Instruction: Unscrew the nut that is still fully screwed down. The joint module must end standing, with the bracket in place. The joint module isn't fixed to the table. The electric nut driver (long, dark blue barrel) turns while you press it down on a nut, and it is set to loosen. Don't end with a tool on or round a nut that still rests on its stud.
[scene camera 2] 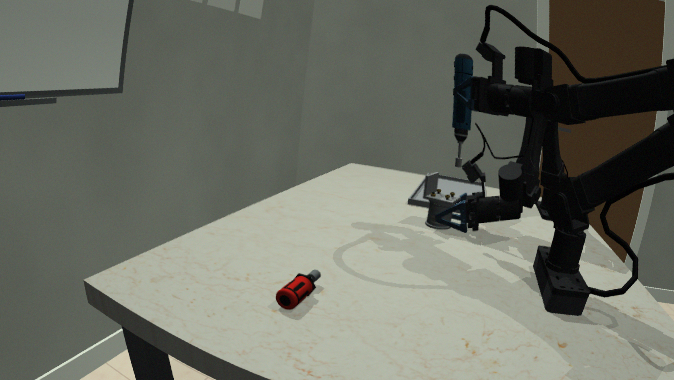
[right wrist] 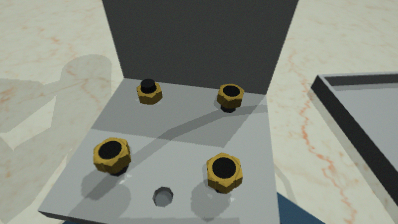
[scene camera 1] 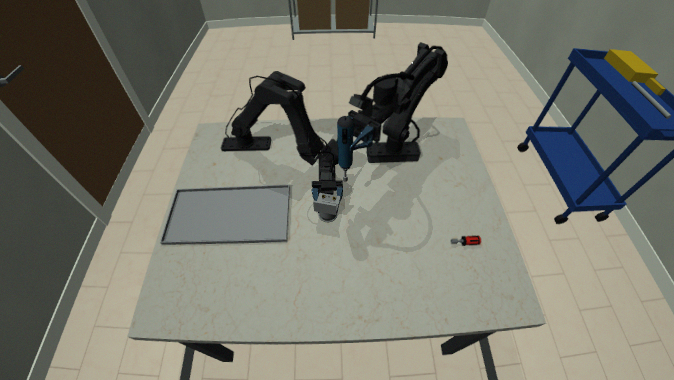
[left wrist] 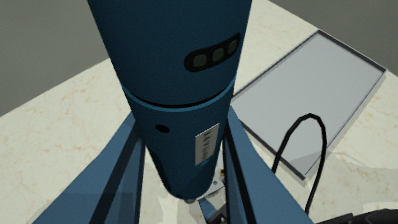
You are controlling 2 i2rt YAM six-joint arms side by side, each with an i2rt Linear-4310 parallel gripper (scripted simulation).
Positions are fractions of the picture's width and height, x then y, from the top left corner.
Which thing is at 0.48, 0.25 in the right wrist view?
A grey bracket.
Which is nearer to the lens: the red-handled hand driver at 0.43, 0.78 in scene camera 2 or the shallow grey tray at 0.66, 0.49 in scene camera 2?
The red-handled hand driver.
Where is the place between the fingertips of the left gripper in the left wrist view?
0.46, 0.50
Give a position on a nut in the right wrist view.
At 0.29, 0.69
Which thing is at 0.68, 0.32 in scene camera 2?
An electric nut driver.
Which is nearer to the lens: the shallow grey tray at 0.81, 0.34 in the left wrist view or the electric nut driver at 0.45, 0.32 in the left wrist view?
The electric nut driver.
